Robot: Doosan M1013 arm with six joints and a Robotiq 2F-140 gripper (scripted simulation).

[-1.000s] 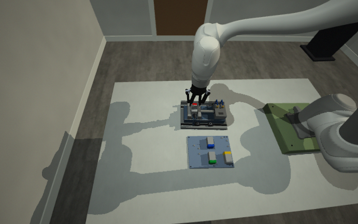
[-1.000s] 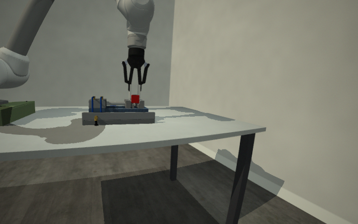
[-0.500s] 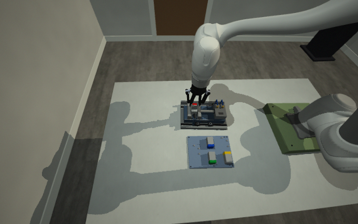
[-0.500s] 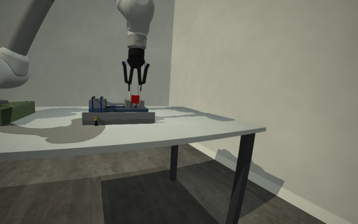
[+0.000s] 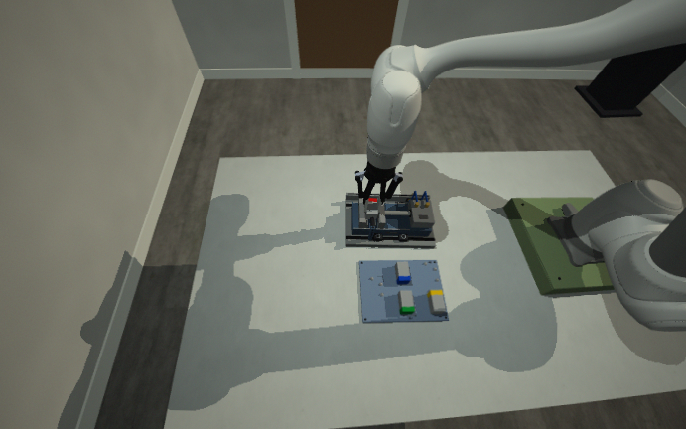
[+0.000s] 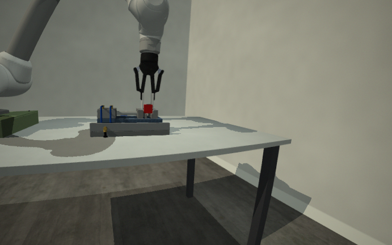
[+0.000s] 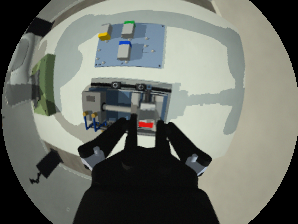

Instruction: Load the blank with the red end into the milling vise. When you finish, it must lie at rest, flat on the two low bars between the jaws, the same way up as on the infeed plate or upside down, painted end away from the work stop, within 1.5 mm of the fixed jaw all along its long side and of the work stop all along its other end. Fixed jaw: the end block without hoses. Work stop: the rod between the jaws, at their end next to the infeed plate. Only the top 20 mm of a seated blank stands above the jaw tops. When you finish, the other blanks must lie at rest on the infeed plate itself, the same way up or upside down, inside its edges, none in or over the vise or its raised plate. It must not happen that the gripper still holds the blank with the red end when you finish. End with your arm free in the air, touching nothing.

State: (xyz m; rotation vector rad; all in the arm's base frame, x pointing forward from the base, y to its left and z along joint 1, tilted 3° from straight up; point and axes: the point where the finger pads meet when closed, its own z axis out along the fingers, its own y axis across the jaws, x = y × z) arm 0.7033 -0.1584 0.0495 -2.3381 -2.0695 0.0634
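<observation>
The red-ended blank is 30 mm below my hand. The rest, counted from my hand: blue-ended blank: 200 mm to the left, 110 mm below, 70 mm behind; then hose block: 170 mm behind, 60 mm below, 20 mm to the left; then vise: 90 mm below, 70 mm behind, 10 mm to the left.
</observation>
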